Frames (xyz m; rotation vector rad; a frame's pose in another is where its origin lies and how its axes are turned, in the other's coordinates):
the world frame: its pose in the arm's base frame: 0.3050 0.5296 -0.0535 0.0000 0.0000 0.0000
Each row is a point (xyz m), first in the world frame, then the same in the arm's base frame.
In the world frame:
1: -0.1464 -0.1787 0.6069
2: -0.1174 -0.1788 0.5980
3: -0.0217 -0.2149 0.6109
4: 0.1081 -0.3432 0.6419
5: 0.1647 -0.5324 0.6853
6: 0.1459 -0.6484 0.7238
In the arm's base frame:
1: 0.1586 0.3509 0.5534
2: 0.1876 0.3508 0.5445
3: 0.2833 0.3147 0.5574
4: 0.4131 0.1864 0.5884
5: 0.4697 -0.0028 0.6318
6: 0.4509 -0.1188 0.6703

